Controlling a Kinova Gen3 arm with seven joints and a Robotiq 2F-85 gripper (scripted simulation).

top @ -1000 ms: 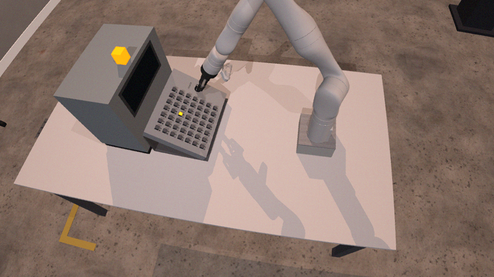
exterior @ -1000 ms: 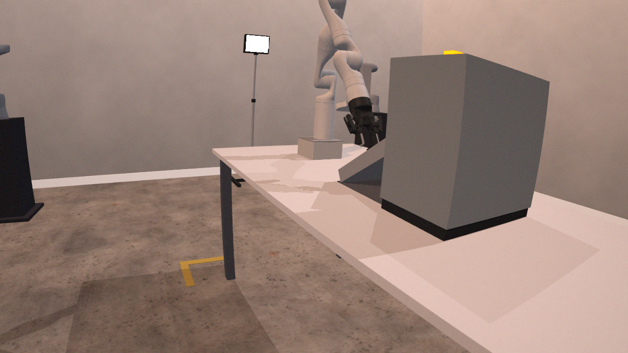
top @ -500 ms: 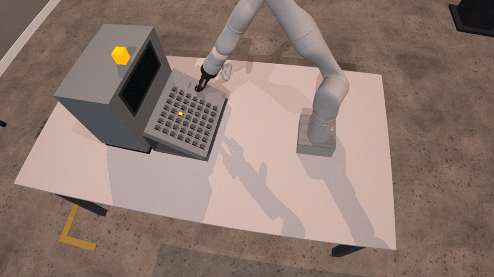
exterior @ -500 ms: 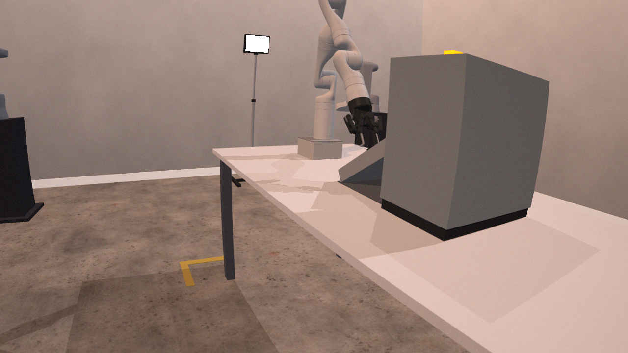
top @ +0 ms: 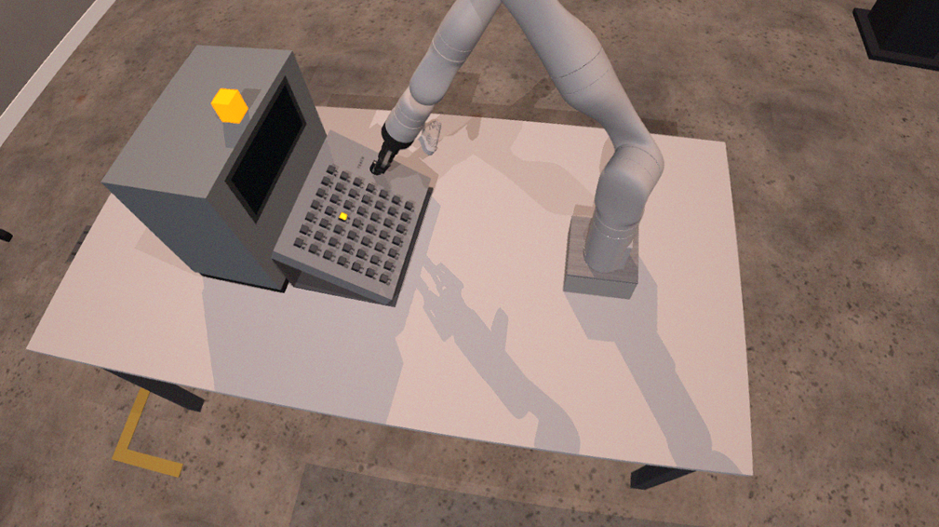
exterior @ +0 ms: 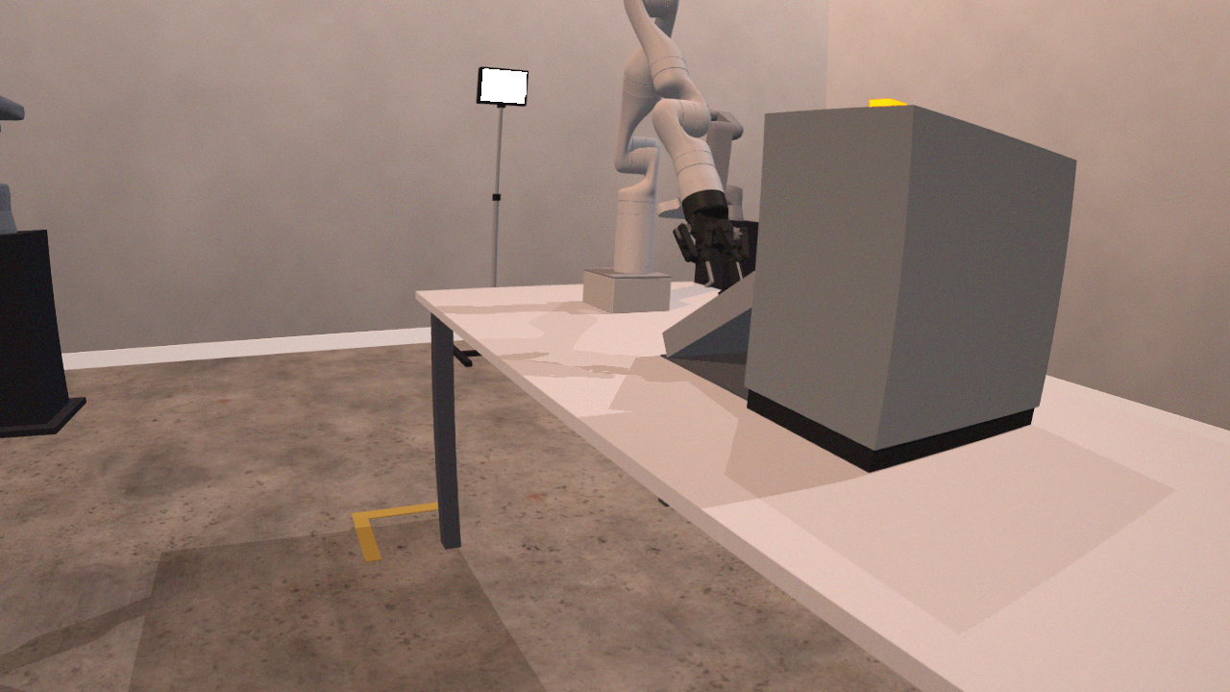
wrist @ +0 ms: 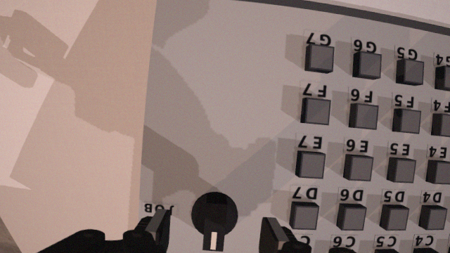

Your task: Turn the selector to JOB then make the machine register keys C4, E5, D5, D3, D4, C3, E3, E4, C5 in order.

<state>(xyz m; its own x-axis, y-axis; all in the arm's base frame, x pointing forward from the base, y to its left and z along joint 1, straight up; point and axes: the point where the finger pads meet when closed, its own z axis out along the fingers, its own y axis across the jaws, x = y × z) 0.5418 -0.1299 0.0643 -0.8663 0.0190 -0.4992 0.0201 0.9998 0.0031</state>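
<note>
My gripper is now 30 mm above the black selector knob and 20 mm short of it. Also, from my hand: key D7 (60 mm to the left, 40 mm below, 20 mm ahead); key C5 (120 mm to the left, 50 mm ahead, 20 mm below); key D5 (130 mm to the left, 40 mm below, 20 mm ahead).
</note>
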